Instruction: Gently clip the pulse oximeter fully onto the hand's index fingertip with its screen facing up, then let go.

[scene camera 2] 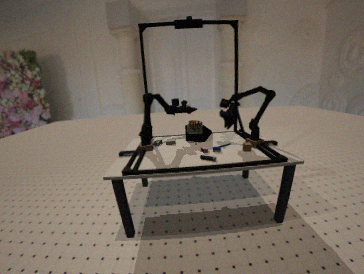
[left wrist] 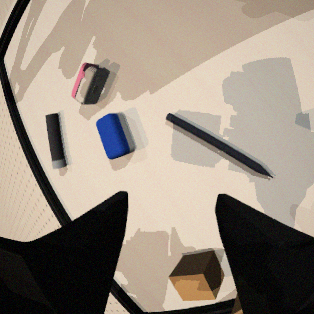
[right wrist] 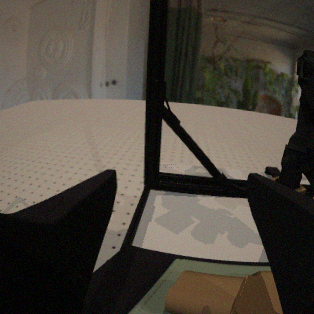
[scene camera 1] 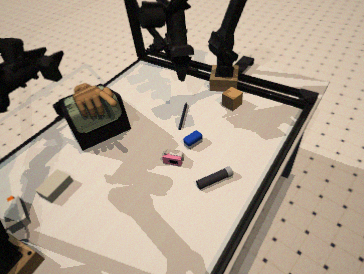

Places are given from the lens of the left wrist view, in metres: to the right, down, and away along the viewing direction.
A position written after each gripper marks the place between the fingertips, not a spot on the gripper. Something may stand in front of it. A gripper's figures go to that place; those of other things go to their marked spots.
left gripper (left wrist: 172,201): 0.01, 0.02, 0.10
brown cube (left wrist: 199,275): 0.05, 0.14, 0.20
blue eraser (left wrist: 115,137): -0.05, -0.02, 0.25
dark pen (left wrist: 252,164): 0.10, 0.01, 0.20
The marked spots on the brown cube and the dark pen are 0.14 m apart.
